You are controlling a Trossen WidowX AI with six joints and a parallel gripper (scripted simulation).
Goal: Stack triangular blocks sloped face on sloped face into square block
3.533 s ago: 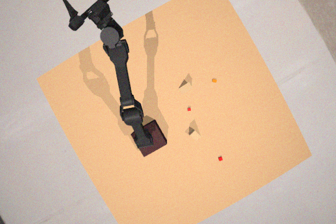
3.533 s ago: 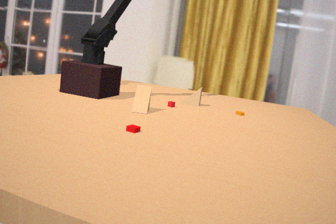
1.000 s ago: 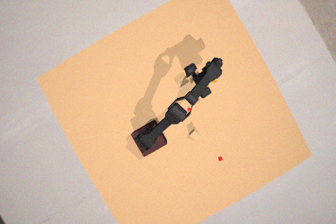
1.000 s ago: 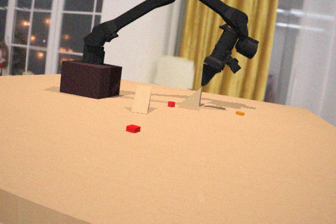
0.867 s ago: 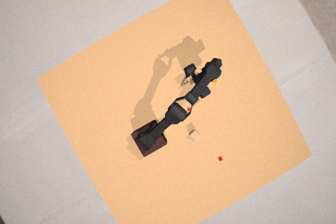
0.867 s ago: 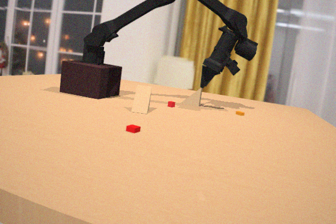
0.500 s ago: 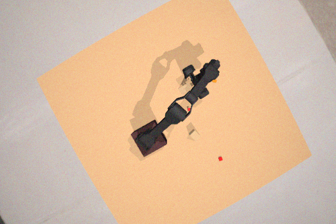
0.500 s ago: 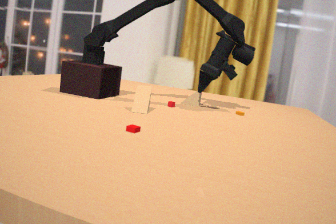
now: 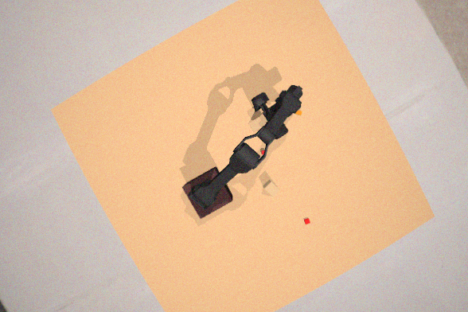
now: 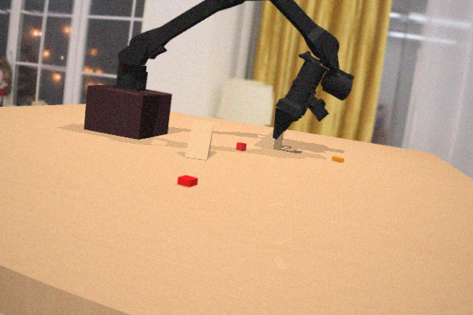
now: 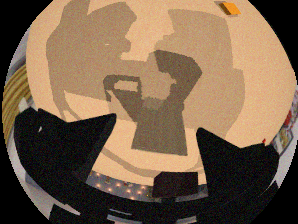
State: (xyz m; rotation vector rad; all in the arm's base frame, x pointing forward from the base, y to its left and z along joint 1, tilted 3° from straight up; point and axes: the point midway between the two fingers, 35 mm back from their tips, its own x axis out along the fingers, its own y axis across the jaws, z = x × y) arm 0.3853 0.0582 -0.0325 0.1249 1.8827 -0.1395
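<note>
Now: the tan triangular block 1 cm below my gripper tip. Round my gripper tip: small orange cube 15 cm ahead, 8 cm to the right, 2 cm below.
</note>
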